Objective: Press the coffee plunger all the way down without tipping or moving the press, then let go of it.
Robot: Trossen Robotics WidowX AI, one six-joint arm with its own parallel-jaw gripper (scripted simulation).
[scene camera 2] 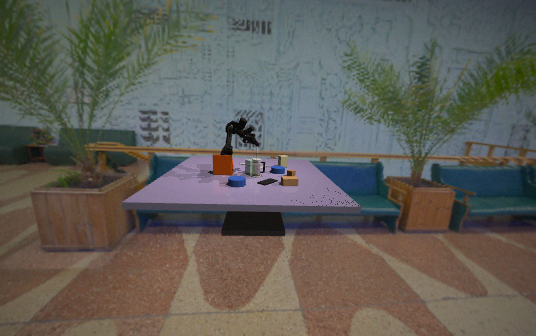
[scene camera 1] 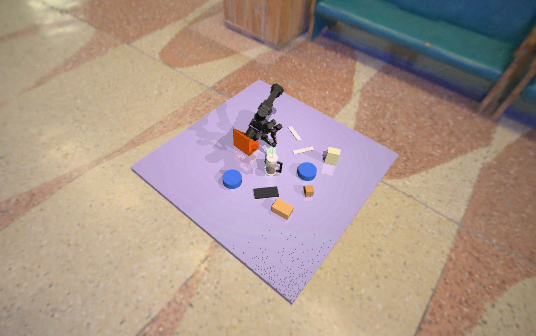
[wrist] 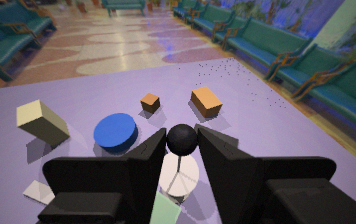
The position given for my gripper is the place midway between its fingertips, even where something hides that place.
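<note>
Visible: a cream block (wrist: pixel 36 118) and a coffee press (wrist: pixel 179 175), together with my gripper (wrist: pixel 182 132).
</note>
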